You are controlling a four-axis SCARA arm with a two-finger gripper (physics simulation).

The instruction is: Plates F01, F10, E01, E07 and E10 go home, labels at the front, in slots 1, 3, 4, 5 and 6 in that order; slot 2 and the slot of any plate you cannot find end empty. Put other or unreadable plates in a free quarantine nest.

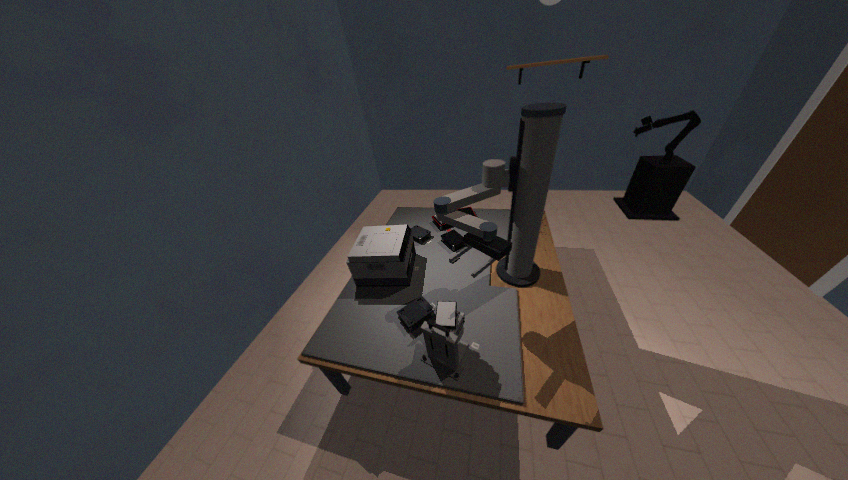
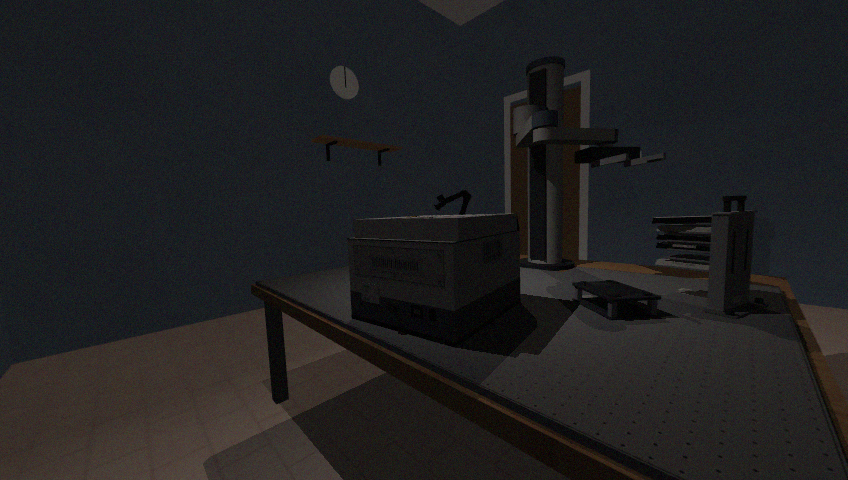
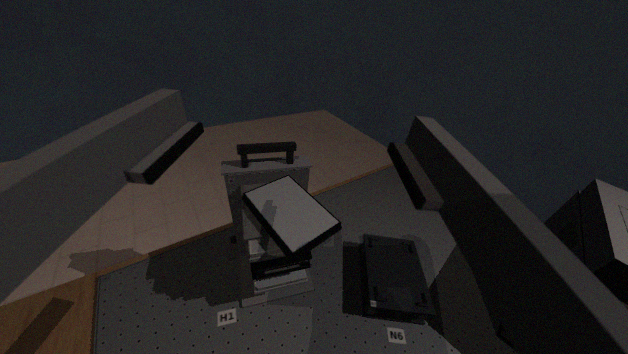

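The plate hotel H1 stands near the table's end, a handle on top. A pale-topped plate lies uppermost in it, turned askew to the plates below. Beneath it are several plates, among them a black plate and a pale plate at the bottom. No plate label is readable. The dark nest N6 stands beside the hotel and holds no plate. My gripper is open and empty, above the table and short of the hotel.
A boxy grey-white instrument stands across the table from the arm's column. Dark low stands and a red-edged item are farther along the table. A second arm stands on a black pedestal beyond.
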